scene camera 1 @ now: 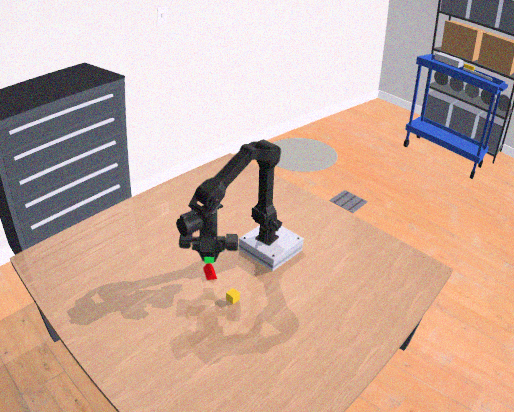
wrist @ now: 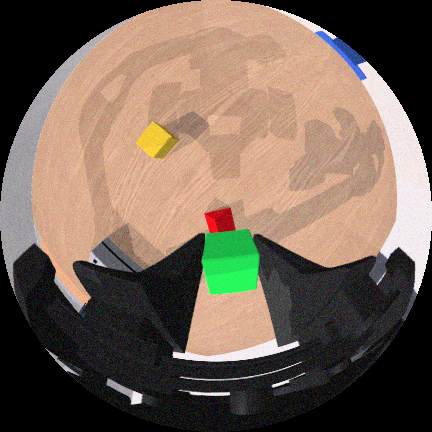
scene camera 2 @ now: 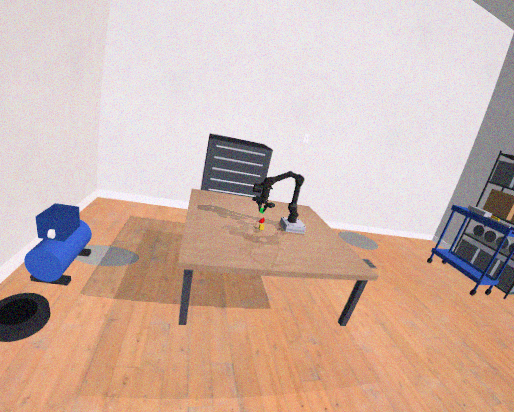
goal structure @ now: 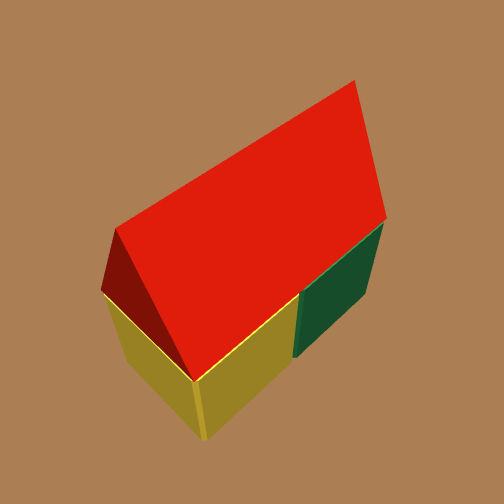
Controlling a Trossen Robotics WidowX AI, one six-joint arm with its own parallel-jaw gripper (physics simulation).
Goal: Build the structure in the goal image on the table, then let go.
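Places are measured from the arm's base along level axes (x ahead, y left, z up), in millimetres.
Pixels of known places: gripper, fingertip midpoint: (scene camera 1: 209, 260) (wrist: 228, 239) (scene camera 2: 261, 211); arm's base, origin of the base link: (scene camera 1: 267, 238) (scene camera 2: 291, 221).
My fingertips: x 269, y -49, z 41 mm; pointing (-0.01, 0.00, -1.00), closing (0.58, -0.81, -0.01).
For each thing: its top centre in the pictures, then the offset to it from my fingertips. Level surfaces: height alone.
- green cube, middle of its top: (wrist: 232, 277) (scene camera 1: 208, 252) (scene camera 2: 262, 208) dx -10, dy -9, dz +24 mm
- red wedge-like block, middle of its top: (wrist: 226, 241) (scene camera 1: 208, 267) (scene camera 2: 261, 218) dx -31, dy -29, dz -67 mm
- yellow cube, middle of its top: (wrist: 151, 138) (scene camera 1: 233, 292) (scene camera 2: 262, 225) dx +18, dy +114, dz -63 mm
- wooden table, its level: dz -96 mm
My gripper (scene camera 1: 209, 256) (scene camera 2: 261, 207) (wrist: 228, 239) is shut on a green cube (scene camera 1: 209, 260) (scene camera 2: 261, 210) (wrist: 231, 267) and holds it above the table. A red wedge-like block (scene camera 1: 210, 272) (scene camera 2: 262, 220) (wrist: 220, 220) lies on the table below the gripper, apart from the green cube; in the wrist view the green cube hides part of it. A yellow cube (scene camera 1: 232, 296) (scene camera 2: 261, 227) (wrist: 155, 140) sits on the table, a little away from the red block and nearer the viewer in both scene views.
The arm's pale base plate (scene camera 1: 285, 246) (scene camera 2: 294, 227) stands on the wooden table (scene camera 1: 350, 300) (scene camera 2: 225, 252), to the right of the blocks in the scene views. A dark drawer cabinet (scene camera 1: 75, 150) (scene camera 2: 235, 167) stands beyond the table's edge. Shadows of the arm fall around the blocks.
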